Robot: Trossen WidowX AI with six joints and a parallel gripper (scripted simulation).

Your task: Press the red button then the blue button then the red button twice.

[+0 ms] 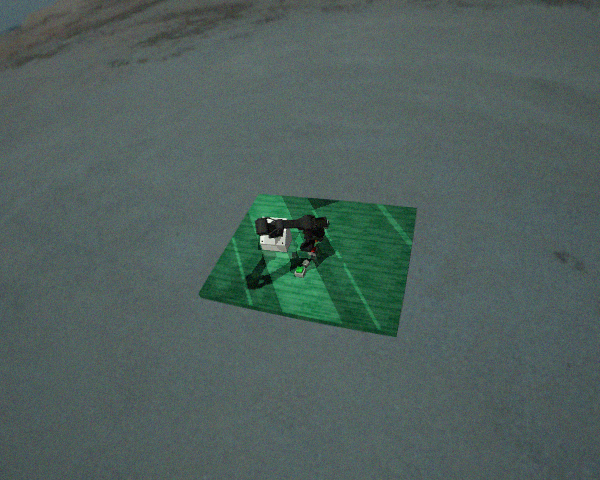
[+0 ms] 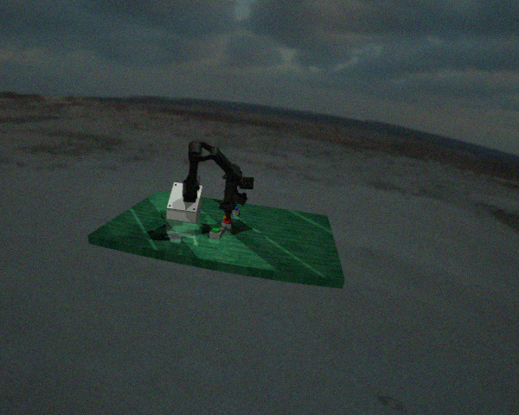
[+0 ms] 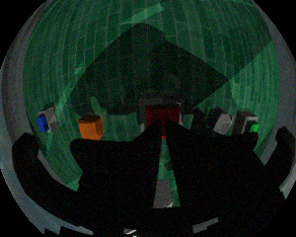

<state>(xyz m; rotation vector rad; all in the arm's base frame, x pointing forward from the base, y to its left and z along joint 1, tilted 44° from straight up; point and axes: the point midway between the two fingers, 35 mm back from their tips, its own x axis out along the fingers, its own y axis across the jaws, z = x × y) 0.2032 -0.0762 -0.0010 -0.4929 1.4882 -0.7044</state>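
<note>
My gripper tip is 23 cm to the right of the blue button, 2 cm short of it and 1 cm above it. The rest, counted from my gripper tip: grey block (9 cm to the right, 3 cm below, 2 cm behind); green button (16 cm to the right, 4 cm behind, 1 cm below); red button (1 cm below).
</note>
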